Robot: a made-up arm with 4 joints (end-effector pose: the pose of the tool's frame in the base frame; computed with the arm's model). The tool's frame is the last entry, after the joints.
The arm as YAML. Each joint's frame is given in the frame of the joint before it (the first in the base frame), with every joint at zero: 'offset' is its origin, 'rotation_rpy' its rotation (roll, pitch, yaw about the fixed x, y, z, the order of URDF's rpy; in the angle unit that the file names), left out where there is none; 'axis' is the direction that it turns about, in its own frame. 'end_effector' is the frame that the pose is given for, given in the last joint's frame.
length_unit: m
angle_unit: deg
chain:
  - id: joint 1
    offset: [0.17, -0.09, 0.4]
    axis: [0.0, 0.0, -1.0]
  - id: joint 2
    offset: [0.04, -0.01, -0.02]
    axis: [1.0, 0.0, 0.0]
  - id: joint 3
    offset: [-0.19, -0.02, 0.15]
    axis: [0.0, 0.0, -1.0]
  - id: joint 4
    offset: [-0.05, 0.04, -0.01]
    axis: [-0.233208, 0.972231, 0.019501]
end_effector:
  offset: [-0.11, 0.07, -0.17]
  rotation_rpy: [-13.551, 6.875, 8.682]
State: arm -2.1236 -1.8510 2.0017 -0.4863
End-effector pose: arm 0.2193 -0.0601 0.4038 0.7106 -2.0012 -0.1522
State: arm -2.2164 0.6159 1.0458 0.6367
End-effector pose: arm 0.1692 -0.3340 0.5619 -0.7021 1.1192 1.4584
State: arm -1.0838 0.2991 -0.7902 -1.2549
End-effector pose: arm -0.0402 -0.2312 0.4224 1.3059 -0.7215 1.4213
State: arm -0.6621 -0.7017 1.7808 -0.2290
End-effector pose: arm 0.1545 -0.0826 0.2982 -0.5415 -0.6657 -1.0042
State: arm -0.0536 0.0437 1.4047 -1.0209
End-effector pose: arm 0.1776 -0.1172 0.3539 -0.6230 -0.6752 -1.2438
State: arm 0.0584 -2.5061 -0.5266 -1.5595
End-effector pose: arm 0.0098 -0.2017 0.2371 -1.6090 -0.0408 1.5791
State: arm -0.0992 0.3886 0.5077 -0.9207
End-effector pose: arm 0.0900 0.0051 0.3890 0.1088 -0.6488 -0.4844
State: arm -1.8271 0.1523 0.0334 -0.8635
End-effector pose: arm 0.0889 -0.2635 0.3611 0.6926 -0.4827 1.6897
